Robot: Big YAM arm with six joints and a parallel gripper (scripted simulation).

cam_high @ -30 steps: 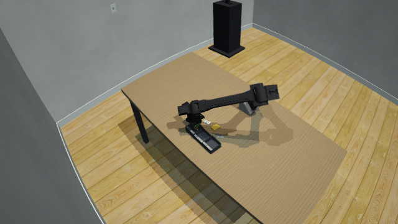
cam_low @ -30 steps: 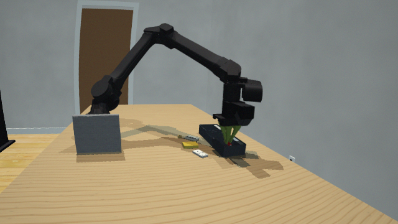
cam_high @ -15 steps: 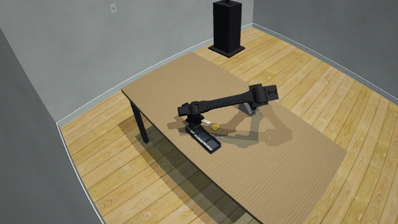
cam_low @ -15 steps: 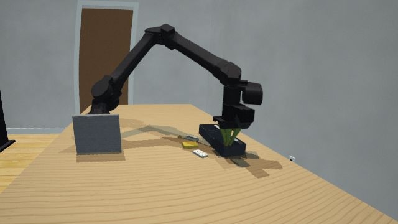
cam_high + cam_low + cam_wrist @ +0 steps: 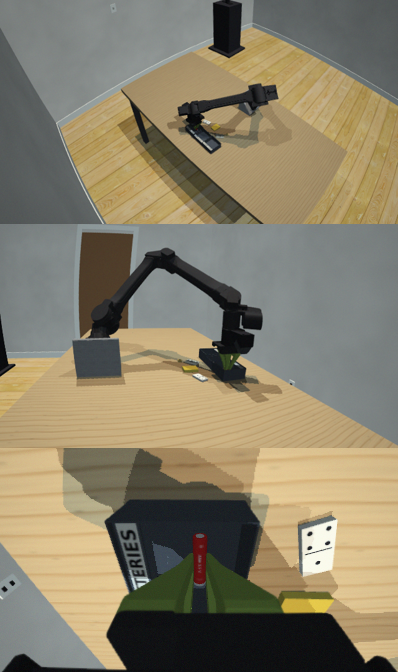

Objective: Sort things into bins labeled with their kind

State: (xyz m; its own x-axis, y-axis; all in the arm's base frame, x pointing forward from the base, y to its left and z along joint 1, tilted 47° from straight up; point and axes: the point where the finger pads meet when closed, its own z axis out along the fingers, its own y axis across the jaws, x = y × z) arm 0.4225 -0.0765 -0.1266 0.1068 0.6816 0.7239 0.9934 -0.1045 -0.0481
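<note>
The yellow block is 10 cm behind my hand, 8 cm to the left of it and 2 cm below it. Also, from my hand: long black bin: 8 cm to the left, 2 cm ahead, 1 cm below; then small nut: 18 cm to the left, 11 cm behind, 2 cm below; then red battery: 1 cm below.
</note>
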